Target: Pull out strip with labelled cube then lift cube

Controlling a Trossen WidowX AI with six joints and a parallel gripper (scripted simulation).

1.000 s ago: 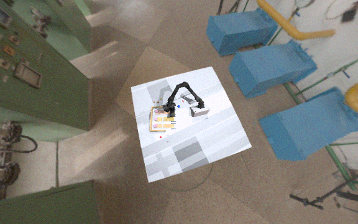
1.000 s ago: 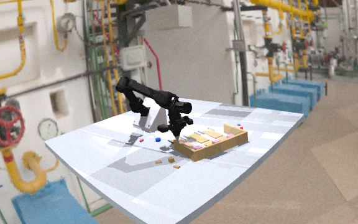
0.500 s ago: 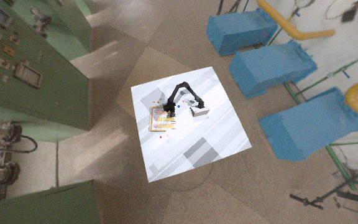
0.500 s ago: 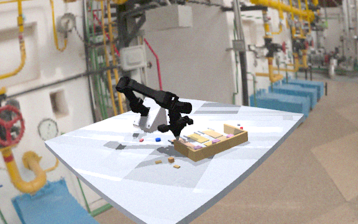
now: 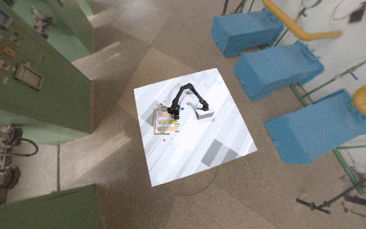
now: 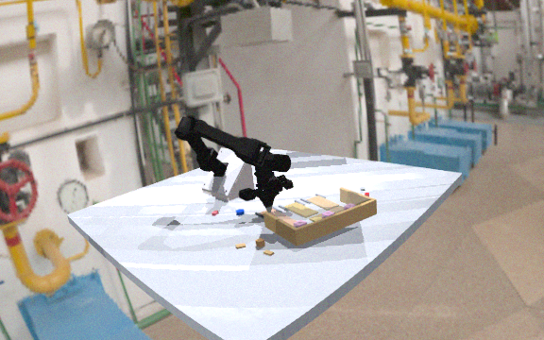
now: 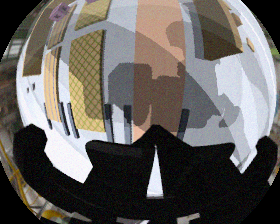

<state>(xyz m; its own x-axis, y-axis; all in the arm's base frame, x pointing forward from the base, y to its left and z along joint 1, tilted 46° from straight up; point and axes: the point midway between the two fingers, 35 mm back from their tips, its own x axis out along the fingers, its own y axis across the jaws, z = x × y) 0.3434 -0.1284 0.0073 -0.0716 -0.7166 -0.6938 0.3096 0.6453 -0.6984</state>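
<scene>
Right now my gripper tip is 100 mm past the small blue piece and 50 mm to the left of it. Also, from my gripper tip: pink piece (180 mm behind, 100 mm to the right).
</scene>
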